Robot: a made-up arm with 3 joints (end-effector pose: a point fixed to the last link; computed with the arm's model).
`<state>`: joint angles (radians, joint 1 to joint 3).
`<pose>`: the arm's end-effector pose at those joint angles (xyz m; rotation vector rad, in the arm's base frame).
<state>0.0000 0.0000 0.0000</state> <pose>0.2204 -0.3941 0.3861 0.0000 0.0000 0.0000</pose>
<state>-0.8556 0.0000 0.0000</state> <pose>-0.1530 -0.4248 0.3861 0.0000 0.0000 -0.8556</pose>
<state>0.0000 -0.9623 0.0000</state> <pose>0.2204 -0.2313 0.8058 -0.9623 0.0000 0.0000</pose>
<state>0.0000 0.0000 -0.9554</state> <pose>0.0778 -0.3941 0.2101 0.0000 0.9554 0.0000</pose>
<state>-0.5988 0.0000 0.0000</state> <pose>-0.0401 -0.4498 0.3861 0.0000 0.0000 -0.5988</pose>
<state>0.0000 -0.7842 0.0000</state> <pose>0.2204 -0.2910 0.7432 -0.7842 0.0000 0.0000</pose>
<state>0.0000 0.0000 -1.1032</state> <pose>0.0435 -0.3941 0.1980 0.0000 1.1032 0.0000</pose>
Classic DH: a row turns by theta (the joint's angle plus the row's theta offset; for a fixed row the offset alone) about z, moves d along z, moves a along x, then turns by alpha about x. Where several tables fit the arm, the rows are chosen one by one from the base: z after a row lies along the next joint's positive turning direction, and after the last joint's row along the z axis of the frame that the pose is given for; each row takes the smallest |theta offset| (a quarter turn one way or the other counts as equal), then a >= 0, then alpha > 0; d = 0 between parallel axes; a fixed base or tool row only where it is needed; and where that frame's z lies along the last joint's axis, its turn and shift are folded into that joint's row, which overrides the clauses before.
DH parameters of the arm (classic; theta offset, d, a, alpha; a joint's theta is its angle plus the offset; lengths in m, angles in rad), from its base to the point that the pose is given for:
joint 1: 1.5708 0.44 0.0893 1.5708
joint 2: -1.5708 -0.0209 0.0042 1.5708
joint 3: 1.5708 0.4834 0.2413 -1.5708
tool (fixed): 0 -0.0497 0 0

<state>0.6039 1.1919 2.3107</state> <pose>0.0394 -0.3158 0.0676 1.0811 -1.6054 -0.9574</pose>
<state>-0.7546 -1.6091 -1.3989</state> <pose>-0.1184 -0.0842 0.9326 -0.9138 1.6228 -1.6453</pose>
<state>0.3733 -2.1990 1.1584</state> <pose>-0.0813 0.5403 0.7154 -1.8382 -1.0243 1.4718</pose>
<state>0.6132 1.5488 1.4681</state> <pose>0.1310 -0.0937 -0.0382 1.4544 -0.6819 -0.6513</pose>
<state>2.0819 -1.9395 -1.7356</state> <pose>0.0142 -0.1176 0.9753 -1.4144 -0.5335 -0.0056</pose>
